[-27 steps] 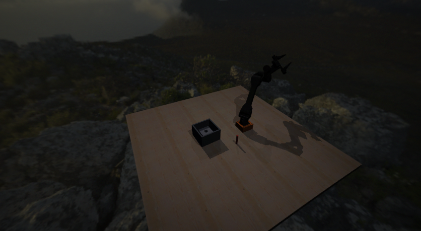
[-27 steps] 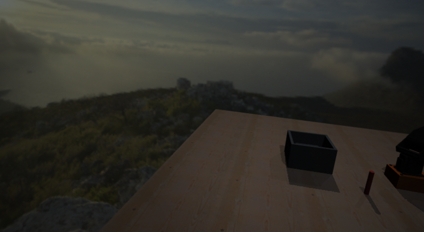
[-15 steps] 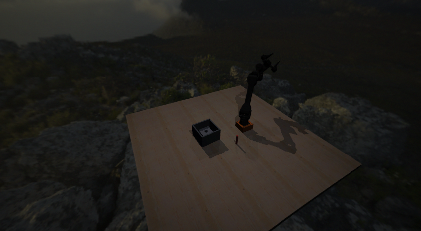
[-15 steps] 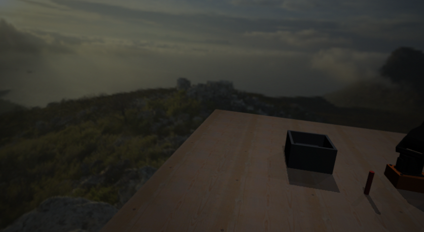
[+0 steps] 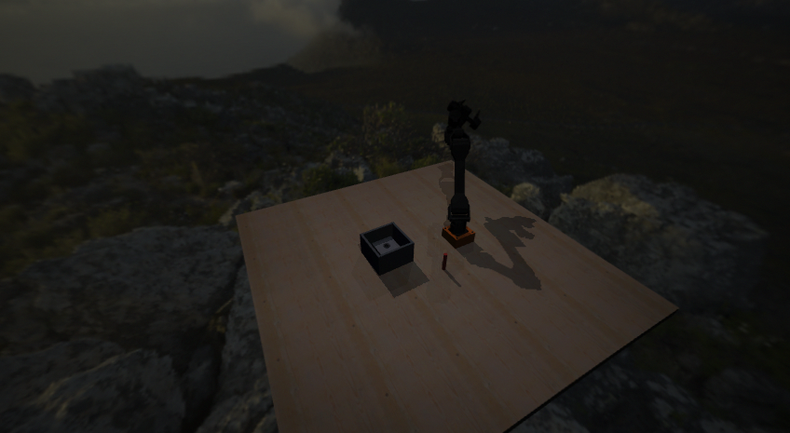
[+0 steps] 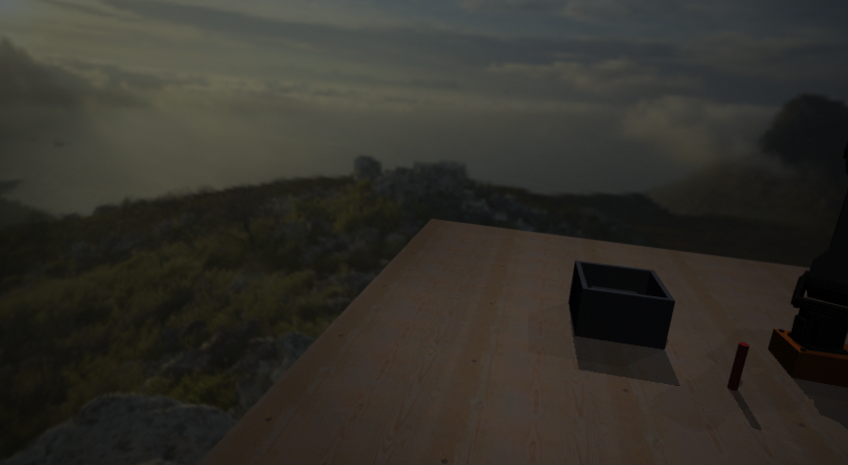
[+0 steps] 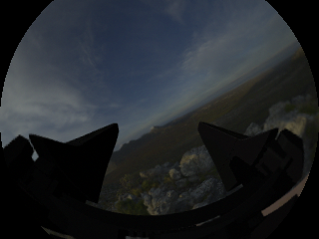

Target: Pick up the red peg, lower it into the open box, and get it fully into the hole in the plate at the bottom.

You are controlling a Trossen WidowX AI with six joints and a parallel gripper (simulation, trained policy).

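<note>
The red peg is 600 mm ahead of my gripper tip, 530 mm to the left of it and 370 mm below it. Also, from my gripper tip: dark box (750 mm ahead, 390 mm below, 340 mm to the left); grey plate (750 mm ahead, 370 mm below, 340 mm to the left).
</note>
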